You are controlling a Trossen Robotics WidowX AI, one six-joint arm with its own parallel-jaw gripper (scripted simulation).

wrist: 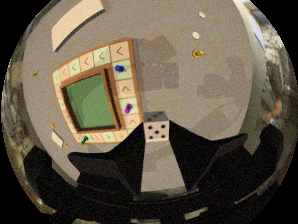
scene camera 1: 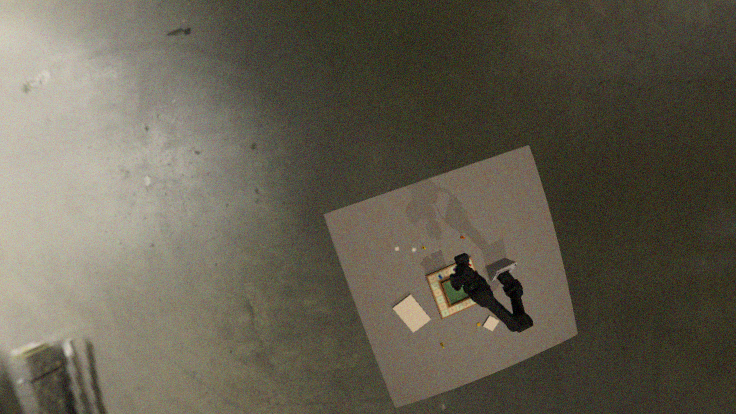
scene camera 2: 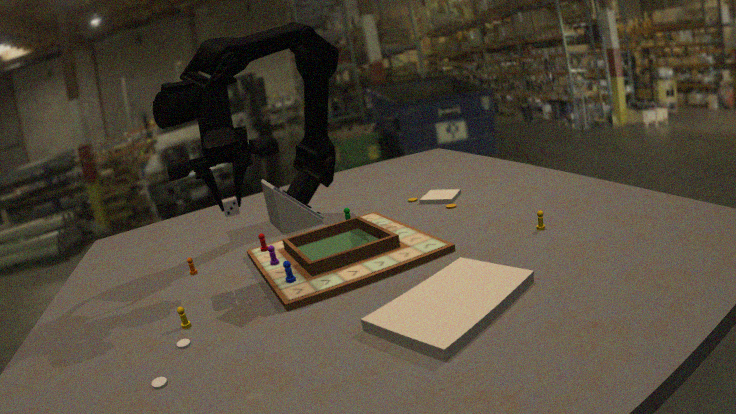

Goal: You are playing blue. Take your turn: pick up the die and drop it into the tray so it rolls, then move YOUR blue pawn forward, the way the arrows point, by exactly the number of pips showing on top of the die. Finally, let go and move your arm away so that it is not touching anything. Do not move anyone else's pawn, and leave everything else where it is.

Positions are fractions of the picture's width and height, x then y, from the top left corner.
Scene:
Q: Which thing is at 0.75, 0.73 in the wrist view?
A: The gripper.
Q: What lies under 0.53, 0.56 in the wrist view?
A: A white die.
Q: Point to a large white slab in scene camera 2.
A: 0.60, 0.76

